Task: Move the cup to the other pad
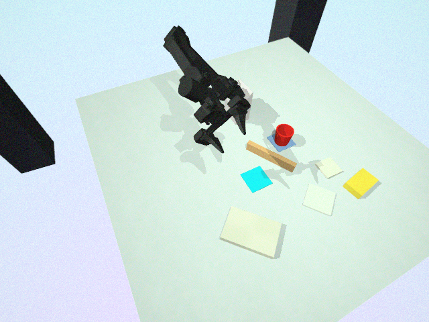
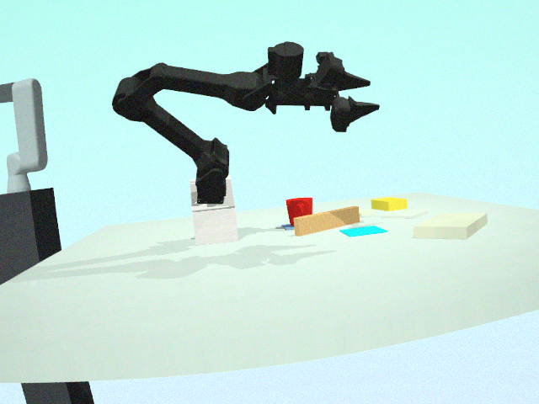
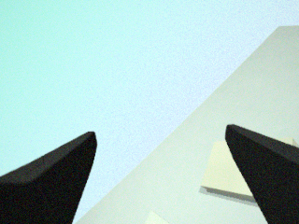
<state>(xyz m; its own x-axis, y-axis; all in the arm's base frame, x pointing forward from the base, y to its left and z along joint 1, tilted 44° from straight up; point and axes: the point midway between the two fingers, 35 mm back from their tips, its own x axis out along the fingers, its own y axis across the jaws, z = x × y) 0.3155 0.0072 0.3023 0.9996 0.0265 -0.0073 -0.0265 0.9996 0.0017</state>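
My gripper tip is 320 mm to the right of the red cup, 260 mm above it and 150 mm past it. The rest, counted from my gripper tip: teal pad (310 mm below, 130 mm to the left, 20 mm behind); cream slab (290 mm below, 160 mm ahead, 10 mm to the left); wooden block (290 mm below, 230 mm to the left, 90 mm behind).
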